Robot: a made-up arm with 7 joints.
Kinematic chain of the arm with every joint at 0, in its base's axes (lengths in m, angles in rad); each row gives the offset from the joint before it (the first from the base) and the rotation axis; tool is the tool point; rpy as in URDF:
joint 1: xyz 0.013 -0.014 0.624 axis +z
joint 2: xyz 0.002 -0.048 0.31 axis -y
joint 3: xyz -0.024 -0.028 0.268 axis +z
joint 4: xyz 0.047 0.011 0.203 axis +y
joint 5: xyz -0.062 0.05 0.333 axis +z
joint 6: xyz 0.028 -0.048 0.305 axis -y
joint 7: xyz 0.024 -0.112 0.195 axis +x
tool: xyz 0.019 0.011 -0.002 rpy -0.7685 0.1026 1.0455
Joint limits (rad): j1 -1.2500..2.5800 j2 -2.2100..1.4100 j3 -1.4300..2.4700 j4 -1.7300..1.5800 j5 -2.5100..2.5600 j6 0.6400..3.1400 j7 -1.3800..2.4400
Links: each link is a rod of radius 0.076 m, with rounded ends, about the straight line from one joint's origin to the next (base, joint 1, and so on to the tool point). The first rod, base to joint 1, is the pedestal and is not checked.
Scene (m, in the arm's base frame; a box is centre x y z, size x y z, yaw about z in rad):
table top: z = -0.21
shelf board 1: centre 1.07 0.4 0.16 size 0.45 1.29 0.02 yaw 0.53
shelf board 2: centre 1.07 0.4 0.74 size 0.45 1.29 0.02 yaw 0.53
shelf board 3: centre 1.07 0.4 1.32 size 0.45 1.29 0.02 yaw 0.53
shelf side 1: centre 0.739 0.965 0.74 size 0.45 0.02 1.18 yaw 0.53
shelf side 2: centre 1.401 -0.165 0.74 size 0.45 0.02 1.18 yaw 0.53
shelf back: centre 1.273 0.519 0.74 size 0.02 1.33 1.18 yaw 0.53
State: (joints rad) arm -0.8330 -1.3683 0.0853 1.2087 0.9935 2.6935 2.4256
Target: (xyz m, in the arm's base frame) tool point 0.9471 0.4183 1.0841
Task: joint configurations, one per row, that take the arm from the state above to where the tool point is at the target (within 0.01 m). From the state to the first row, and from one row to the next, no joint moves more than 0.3 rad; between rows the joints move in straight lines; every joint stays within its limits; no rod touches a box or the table.
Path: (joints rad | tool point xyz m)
1: -0.5729 -1.1616 0.2115 1.2906 0.9980 2.6684 2.4235 | 0.5852 -0.4811 0.7066
2: -0.3129 -0.9548 0.3376 1.3726 1.0024 2.6432 2.4215 | 0.7121 -0.2567 0.8347
3: -0.0528 -0.7481 0.4638 1.4545 1.0069 2.6181 2.4194 | 0.7312 -0.0004 0.9633
4: 0.2073 -0.5413 0.5899 1.5365 1.0113 2.5930 2.4174 | 0.6378 0.2371 1.0841
5: 0.2884 -0.6993 0.5765 1.2881 0.9040 2.3958 2.4186 | 0.7557 0.2990 1.0893
6: 0.3695 -0.8573 0.5631 1.0397 0.7967 2.1987 2.4199 | 0.8598 0.3605 1.0892
7: 0.4506 -1.0152 0.5497 0.7913 0.6894 2.0015 2.4211 | 0.9471 0.4183 1.0841

